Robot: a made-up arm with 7 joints. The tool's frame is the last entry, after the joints. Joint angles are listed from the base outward.
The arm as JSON. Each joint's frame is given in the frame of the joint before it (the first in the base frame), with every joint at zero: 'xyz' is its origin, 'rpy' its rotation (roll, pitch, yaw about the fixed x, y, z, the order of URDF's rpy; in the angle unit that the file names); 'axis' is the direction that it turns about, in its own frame. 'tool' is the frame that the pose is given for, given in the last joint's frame.
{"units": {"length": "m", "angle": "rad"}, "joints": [
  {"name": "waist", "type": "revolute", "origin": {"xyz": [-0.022, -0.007, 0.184], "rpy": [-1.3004, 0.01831, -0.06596]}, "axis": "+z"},
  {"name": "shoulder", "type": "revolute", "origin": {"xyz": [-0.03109, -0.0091, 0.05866], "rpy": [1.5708, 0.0, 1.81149]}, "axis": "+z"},
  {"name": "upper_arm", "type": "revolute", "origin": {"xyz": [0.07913, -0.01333, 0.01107], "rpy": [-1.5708, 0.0, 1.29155]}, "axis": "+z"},
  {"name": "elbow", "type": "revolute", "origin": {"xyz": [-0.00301, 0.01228, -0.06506], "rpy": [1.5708, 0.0, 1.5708]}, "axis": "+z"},
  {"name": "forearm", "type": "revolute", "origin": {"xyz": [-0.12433, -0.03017, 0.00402], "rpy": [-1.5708, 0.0, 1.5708]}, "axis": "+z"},
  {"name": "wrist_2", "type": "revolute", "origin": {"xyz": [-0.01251, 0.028, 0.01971], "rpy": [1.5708, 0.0, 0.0]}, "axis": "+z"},
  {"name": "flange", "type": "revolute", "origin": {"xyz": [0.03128, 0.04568, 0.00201], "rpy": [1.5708, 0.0, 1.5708]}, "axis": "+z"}
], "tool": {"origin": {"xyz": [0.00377, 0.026, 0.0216], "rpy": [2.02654, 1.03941, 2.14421]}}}
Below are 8 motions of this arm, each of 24 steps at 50 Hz.
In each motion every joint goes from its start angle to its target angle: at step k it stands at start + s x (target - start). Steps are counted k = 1, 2, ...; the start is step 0. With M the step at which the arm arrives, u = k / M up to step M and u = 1 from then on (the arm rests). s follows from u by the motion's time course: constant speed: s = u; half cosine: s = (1 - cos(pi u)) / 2; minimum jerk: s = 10 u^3 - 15 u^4 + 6 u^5.
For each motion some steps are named. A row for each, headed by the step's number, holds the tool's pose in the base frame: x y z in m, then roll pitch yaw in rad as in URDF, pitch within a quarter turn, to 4 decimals.
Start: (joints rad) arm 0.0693 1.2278 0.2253 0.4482 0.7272 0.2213 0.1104
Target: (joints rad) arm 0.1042 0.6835 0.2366 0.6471 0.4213 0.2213 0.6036
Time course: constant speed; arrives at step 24
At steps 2, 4, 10, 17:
2: 0.0919 0.2859 0.0961 1.2142 -0.8787 2.6695
4: 0.0857 0.2844 0.0858 1.2428 -0.8302 2.6683
10: 0.0667 0.2766 0.0553 1.3121 -0.6918 2.6966
17: 0.0443 0.2607 0.0211 1.3786 -0.5504 2.7740

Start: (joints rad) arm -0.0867 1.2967 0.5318 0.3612 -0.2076 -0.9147 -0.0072
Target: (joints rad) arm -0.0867 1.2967 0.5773 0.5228 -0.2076 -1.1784 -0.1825
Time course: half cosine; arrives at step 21
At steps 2, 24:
2: 0.0673 0.2291 0.2208 0.8727 -0.0525 1.5011
24: 0.0469 0.2406 0.2131 0.9223 -0.2013 1.4256

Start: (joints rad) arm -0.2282 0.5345 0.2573 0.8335 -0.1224 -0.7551 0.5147
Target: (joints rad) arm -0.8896 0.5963 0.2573 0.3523 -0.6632 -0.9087 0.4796
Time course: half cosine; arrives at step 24
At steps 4, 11, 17, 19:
4: 0.0638 0.1928 0.0268 1.3461 0.8836 2.3873
11: 0.1103 0.1865 0.0762 0.4497 1.1898 1.4954
17: 0.1348 0.1777 0.1307 -0.5879 0.9622 0.4179
19: 0.1378 0.1754 0.1442 -0.6990 0.8558 0.2890

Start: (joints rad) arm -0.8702 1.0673 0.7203 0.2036 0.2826 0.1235 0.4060
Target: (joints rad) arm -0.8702 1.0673 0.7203 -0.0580 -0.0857 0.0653 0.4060
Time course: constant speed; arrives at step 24
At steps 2, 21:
2: 0.1118 0.2310 0.2881 0.2948 0.7889 2.0683
21: 0.0839 0.2026 0.3055 -0.0229 0.7509 1.5364

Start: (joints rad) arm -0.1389 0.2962 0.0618 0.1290 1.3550 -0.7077 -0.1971
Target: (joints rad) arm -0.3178 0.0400 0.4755 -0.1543 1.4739 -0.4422 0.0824
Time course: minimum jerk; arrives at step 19
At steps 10, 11, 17, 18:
10: 0.1154 0.0598 0.0372 1.3780 -0.4613 1.5374
11: 0.1201 0.0618 0.0436 1.3009 -0.4423 1.6284
17: 0.1322 0.0714 0.0657 1.0637 -0.3356 1.9314
18: 0.1324 0.0717 0.0662 1.0587 -0.3324 1.9385

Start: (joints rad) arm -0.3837 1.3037 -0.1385 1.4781 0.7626 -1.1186 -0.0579
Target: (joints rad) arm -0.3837 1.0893 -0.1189 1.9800 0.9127 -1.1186 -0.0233
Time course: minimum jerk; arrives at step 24
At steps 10, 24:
10: -0.0192 0.2884 0.0800 2.4523 -0.4967 1.5918
24: -0.0599 0.2669 0.0488 2.6881 -0.3946 1.7413

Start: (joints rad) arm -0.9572 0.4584 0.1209 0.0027 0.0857 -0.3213 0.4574
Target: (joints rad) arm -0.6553 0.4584 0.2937 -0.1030 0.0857 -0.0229 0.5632
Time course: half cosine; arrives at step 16
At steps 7, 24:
7: 0.1585 0.0963 0.1934 0.2565 0.8124 1.1619
24: 0.1531 0.1181 0.1776 0.5450 0.9614 1.6041

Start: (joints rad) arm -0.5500 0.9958 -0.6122 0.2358 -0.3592 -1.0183 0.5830
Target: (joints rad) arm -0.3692 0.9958 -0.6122 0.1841 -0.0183 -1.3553 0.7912
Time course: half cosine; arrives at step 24
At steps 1, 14, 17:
1: 0.1000 0.1458 0.1059 0.7518 0.7082 0.9295
14: 0.0692 0.1514 0.0889 0.6474 0.6552 0.7282
17: 0.0609 0.1539 0.0847 0.6232 0.6484 0.6683

